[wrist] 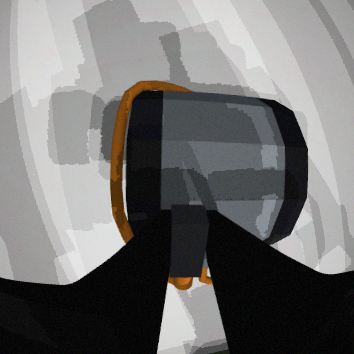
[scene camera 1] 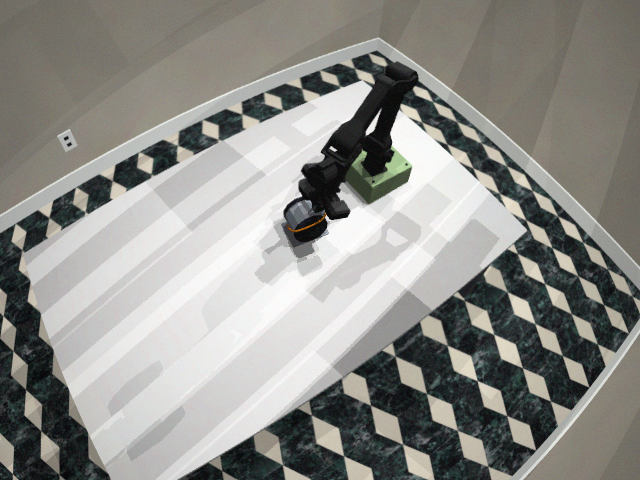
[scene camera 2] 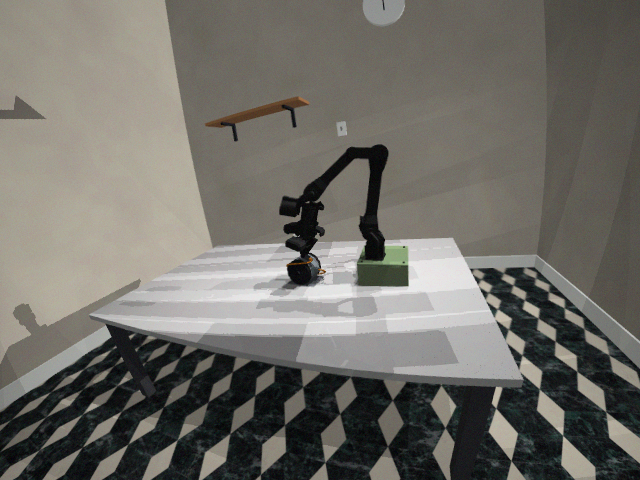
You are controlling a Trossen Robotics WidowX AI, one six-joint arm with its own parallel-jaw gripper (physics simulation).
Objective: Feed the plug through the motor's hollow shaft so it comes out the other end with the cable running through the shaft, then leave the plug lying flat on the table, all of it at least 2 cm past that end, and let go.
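Where they show: gripper, between the fingertips: [wrist: 187, 219] [scene camera 1: 314, 210] [scene camera 2: 303, 256]; arm's base, origin of its link: [scene camera 1: 374, 166] [scene camera 2: 375, 256].
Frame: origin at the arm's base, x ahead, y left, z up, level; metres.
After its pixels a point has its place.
The motor [scene camera 1: 301, 212] {x 0.292, y 0.058, z 0.013 m} [scene camera 2: 302, 273] {x 0.259, y 0.102, z -0.035 m} [wrist: 225, 150] {x 0.286, y 0.054, z 0.014 m} lies on its side on the table, a grey cylinder with black end caps. My gripper [scene camera 1: 318, 207] {x 0.258, y 0.074, z 0.022 m} [scene camera 2: 306, 252] {x 0.258, y 0.074, z 0.022 m} [wrist: 187, 219] {x 0.258, y 0.074, z 0.022 m} is shut on the plug [wrist: 189, 242] {x 0.250, y 0.075, z 0.031 m}, a dark grey block, and holds it above the motor's side. The orange cable [scene camera 1: 307, 227] {x 0.299, y 0.106, z 0.004 m} [scene camera 2: 299, 264] [wrist: 117, 150] {x 0.289, y 0.104, z 0.007 m} leaves the plug's lower end in the wrist view and bends around outside one black end cap. A small orange loop shows beside the motor in scene camera 2. The shaft's openings cannot be made out, nor whether cable lies in the shaft.
The arm stands on a green base block [scene camera 1: 385, 180] {x 0.000, y 0.063, z -0.002 m} [scene camera 2: 383, 273] {x -0.038, y 0.059, z -0.038 m} beside the motor. The white table [scene camera 1: 155, 310] {x 0.793, y 0.092, z -0.088 m} [scene camera 2: 413, 356] {x -0.172, y 0.386, z -0.088 m} has its edges well out from the motor. A wooden shelf [scene camera 2: 258, 111] hangs on the wall behind.
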